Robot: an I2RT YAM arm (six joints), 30 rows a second.
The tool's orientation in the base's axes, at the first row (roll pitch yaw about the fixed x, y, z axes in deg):
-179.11, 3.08, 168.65
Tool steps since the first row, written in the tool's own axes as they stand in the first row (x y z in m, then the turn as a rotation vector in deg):
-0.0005, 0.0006, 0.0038, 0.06, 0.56, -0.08
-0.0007, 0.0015, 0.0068, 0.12, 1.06, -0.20
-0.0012, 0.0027, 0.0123, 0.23, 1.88, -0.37
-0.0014, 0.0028, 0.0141, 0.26, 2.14, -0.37
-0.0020, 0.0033, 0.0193, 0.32, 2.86, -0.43
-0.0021, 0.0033, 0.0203, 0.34, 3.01, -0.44
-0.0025, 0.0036, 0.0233, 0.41, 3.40, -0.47
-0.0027, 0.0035, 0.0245, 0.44, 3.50, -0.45
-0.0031, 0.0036, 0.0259, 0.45, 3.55, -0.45
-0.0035, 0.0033, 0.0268, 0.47, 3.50, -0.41
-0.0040, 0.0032, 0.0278, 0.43, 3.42, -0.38
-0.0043, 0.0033, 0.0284, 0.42, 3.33, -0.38
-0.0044, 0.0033, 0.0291, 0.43, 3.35, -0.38
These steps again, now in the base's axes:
0.0008, 0.0004, -0.0038, 0.05, 0.56, 0.07
0.0013, 0.0012, -0.0068, 0.08, 1.07, 0.18
0.0023, 0.0021, -0.0123, 0.13, 1.90, 0.33
0.0026, 0.0021, -0.0140, 0.15, 2.16, 0.32
0.0036, 0.0023, -0.0192, 0.23, 2.88, 0.37
0.0037, 0.0023, -0.0202, 0.24, 3.03, 0.37
0.0043, 0.0024, -0.0232, 0.25, 3.43, 0.39
0.0046, 0.0023, -0.0244, 0.24, 3.53, 0.37
0.0050, 0.0023, -0.0257, 0.24, 3.58, 0.37
0.0054, 0.0019, -0.0266, 0.21, 3.53, 0.33
0.0059, 0.0016, -0.0276, 0.24, 3.45, 0.30
0.0063, 0.0017, -0.0282, 0.23, 3.36, 0.31
0.0064, 0.0016, -0.0289, 0.22, 3.38, 0.30

